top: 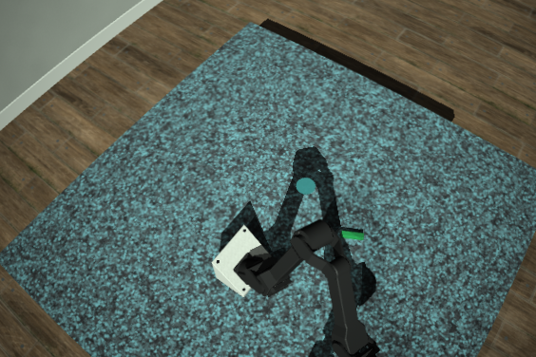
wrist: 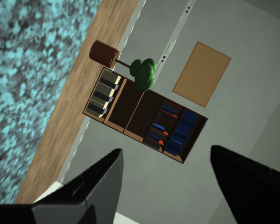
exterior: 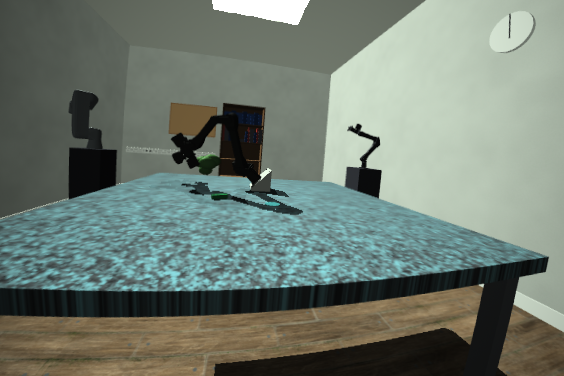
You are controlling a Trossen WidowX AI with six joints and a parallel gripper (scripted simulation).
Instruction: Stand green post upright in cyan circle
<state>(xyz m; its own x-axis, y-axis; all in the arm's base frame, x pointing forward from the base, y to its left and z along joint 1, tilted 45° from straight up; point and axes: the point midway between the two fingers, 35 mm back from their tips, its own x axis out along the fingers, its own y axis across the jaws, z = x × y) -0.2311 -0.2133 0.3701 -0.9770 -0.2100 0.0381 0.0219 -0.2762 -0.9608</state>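
My hand is 500 mm short of the green post, 240 mm to the right of it and 150 mm above it. The rest, counted from my hand: cyan circle 570 mm ahead, 450 mm to the left, 160 mm below.
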